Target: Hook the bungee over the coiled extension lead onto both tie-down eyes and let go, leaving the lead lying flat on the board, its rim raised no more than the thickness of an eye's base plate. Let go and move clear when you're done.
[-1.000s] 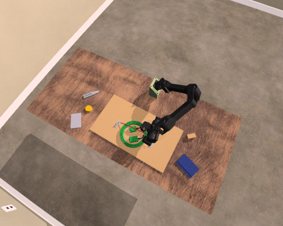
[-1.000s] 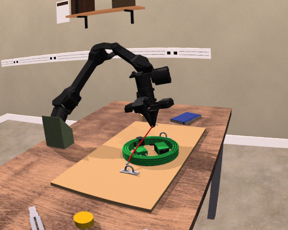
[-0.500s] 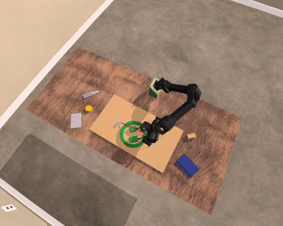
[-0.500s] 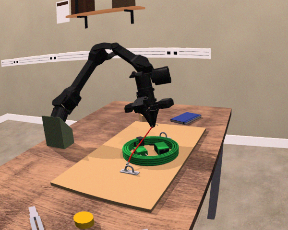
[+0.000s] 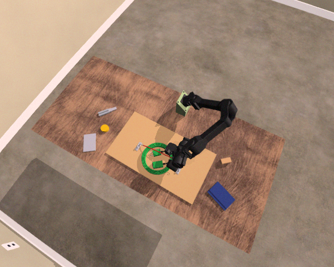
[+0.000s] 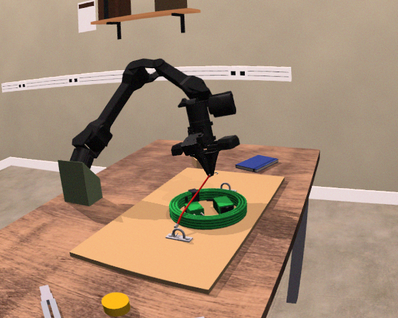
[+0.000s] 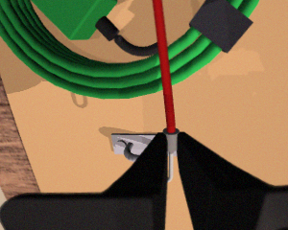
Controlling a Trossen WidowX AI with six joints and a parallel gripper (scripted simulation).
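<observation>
The extension lead is 12 cm to the right of my hand, 7 cm below it and 3 cm ahead of it. Round my hand: wooden block: 27 cm to the left, 13 cm behind, 9 cm below; yellow disc: 53 cm to the right, 9 cm below; grey plate: 57 cm to the right, 13 cm ahead, 10 cm below.
</observation>
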